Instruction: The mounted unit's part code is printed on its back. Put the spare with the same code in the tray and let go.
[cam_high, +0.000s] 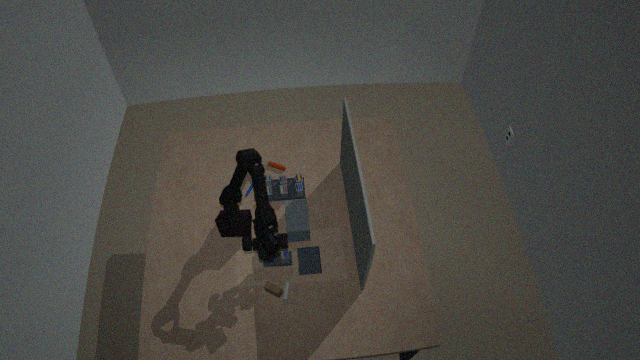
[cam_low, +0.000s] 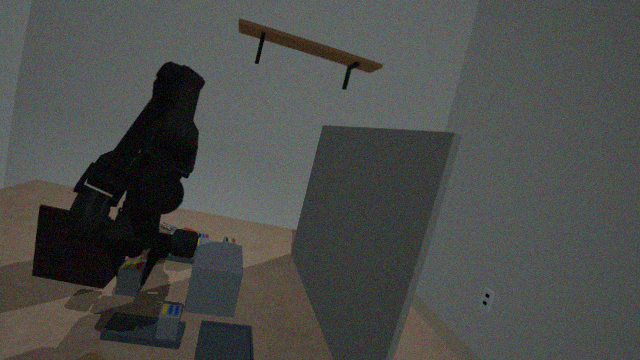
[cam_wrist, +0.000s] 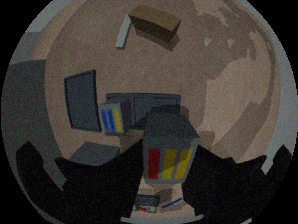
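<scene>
Right now my gripper tip is 17 cm short of the tray, 4 cm to the left of it and 9 cm above it. The rest, counted from my gripper tip: tan block: 16 cm to the right, 7 cm below; mounted unit: 15 cm ahead, 16 cm to the left, 4 cm below; grey spare: 2 cm above.
</scene>
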